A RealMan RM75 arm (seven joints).
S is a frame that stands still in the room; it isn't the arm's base.
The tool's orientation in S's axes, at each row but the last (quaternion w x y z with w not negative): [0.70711, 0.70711, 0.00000, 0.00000]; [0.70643, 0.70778, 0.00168, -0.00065]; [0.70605, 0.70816, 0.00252, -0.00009]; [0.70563, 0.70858, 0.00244, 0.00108]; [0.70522, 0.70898, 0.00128, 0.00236]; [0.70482, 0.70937, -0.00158, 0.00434]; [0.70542, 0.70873, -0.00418, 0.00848]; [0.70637, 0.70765, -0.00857, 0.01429]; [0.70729, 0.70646, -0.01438, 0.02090]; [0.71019, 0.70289, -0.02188, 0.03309]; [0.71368, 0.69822, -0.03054, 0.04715]
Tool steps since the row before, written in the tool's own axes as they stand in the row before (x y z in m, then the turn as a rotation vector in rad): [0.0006, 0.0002, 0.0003, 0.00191, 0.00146, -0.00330]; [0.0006, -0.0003, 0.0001, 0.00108, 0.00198, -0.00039]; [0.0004, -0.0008, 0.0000, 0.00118, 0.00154, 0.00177]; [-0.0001, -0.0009, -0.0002, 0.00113, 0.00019, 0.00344]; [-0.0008, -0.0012, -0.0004, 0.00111, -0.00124, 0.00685]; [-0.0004, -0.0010, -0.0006, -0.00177, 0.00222, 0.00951]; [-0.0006, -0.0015, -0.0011, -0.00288, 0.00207, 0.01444]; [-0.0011, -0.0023, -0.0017, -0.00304, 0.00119, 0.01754]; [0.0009, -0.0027, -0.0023, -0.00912, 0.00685, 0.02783]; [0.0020, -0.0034, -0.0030, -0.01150, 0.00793, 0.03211]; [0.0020, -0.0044, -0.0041, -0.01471, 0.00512, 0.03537]
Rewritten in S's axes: [0.0006, -0.0003, 0.0002, 0.00191, 0.00330, 0.00146]; [0.0006, -0.0001, -0.0003, 0.00109, 0.00039, 0.00198]; [0.0004, 0.0000, -0.0008, 0.00119, -0.00177, 0.00153]; [-0.0001, 0.0002, -0.0009, 0.00115, -0.00344, 0.00017]; [-0.0008, 0.0004, -0.0012, 0.00115, -0.00684, -0.00127]; [-0.0004, 0.0006, -0.0010, -0.00175, -0.00953, 0.00214]; [-0.0006, 0.0011, -0.0015, -0.00283, -0.01447, 0.00195]; [-0.0010, 0.0017, -0.0023, -0.00293, -0.01757, 0.00106]; [0.0010, 0.0023, -0.0027, -0.00919, -0.02791, 0.00643]; [0.0022, 0.0030, -0.0033, -0.01158, -0.03221, 0.00736]; [0.0024, 0.0041, -0.0042, -0.01439, -0.03561, 0.00430]
